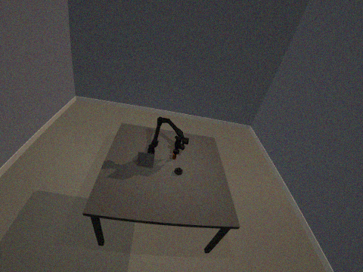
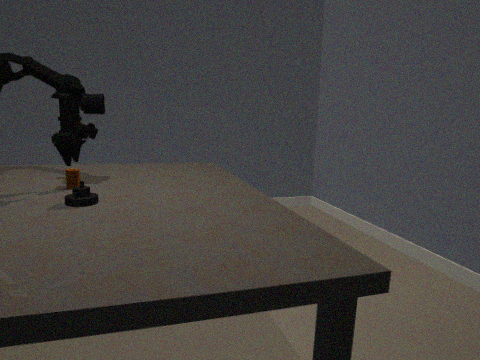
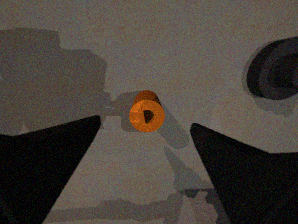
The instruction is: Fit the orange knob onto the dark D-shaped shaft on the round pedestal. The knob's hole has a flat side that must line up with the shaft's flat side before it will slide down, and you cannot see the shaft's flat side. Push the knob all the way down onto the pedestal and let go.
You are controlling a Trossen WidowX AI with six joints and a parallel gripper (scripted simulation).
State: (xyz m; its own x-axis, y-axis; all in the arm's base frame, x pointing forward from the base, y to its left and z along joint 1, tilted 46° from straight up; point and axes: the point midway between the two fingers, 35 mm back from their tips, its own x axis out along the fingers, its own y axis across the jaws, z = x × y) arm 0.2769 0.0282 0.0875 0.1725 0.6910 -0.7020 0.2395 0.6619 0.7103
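Right now my gripper tip is 50 mm above the orange knob. Round my gripper tip: dark pedestal (20 mm ahead, 200 mm to the right, 50 mm below).
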